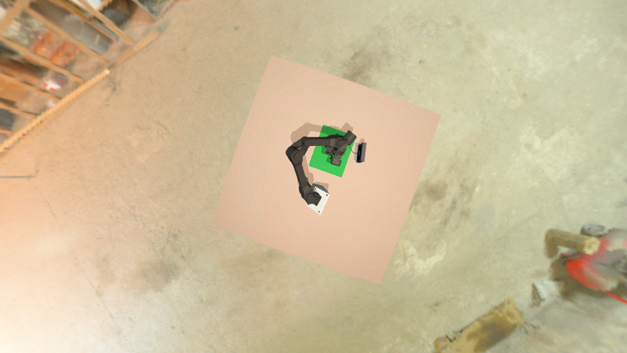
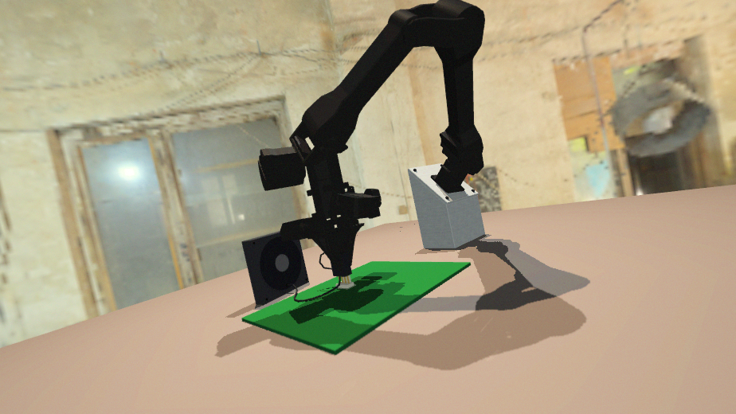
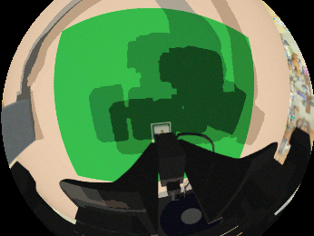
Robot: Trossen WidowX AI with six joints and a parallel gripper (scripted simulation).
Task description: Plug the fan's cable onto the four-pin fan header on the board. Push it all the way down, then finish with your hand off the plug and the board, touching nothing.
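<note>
Right now my gripper tip is 1 cm to the left of the black plug and 1 cm below it. The rest, counted from my gripper tip: four-pin header 4 cm below, 1 cm to the right; black fan 13 cm to the right, 6 cm ahead, 2 cm above; green board 5 cm below, 4 cm to the left.
</note>
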